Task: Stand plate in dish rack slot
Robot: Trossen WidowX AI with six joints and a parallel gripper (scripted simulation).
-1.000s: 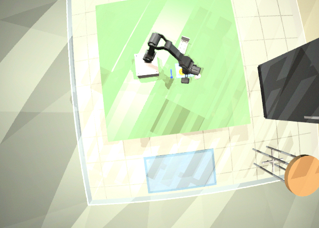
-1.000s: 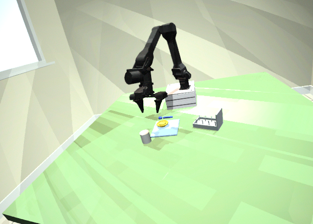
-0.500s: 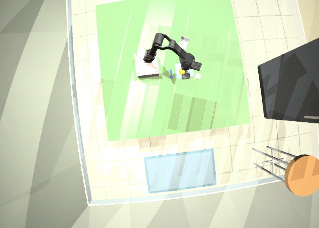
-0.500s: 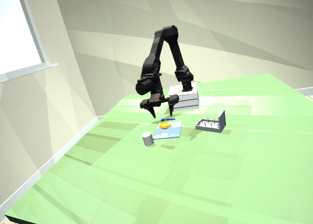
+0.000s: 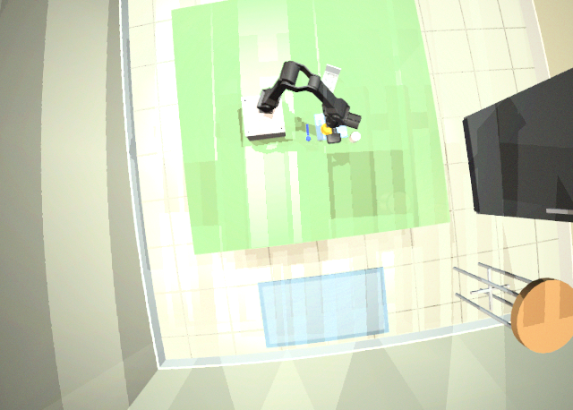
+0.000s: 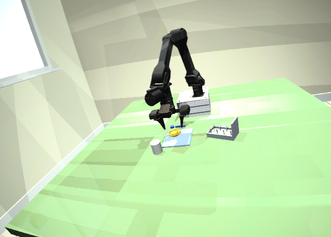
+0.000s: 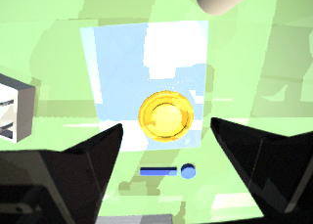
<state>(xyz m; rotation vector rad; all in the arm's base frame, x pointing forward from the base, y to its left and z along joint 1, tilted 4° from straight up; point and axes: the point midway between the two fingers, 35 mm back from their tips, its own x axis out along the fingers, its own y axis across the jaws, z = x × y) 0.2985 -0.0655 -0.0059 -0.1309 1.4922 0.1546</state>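
Right now my gripper tip is 3 cm above the yellow plate. Round my gripper tip: dish rack: 1 cm behind, 23 cm to the left, 2 cm below; then pale blue mat: 2 cm ahead, 2 cm to the left, 4 cm below.
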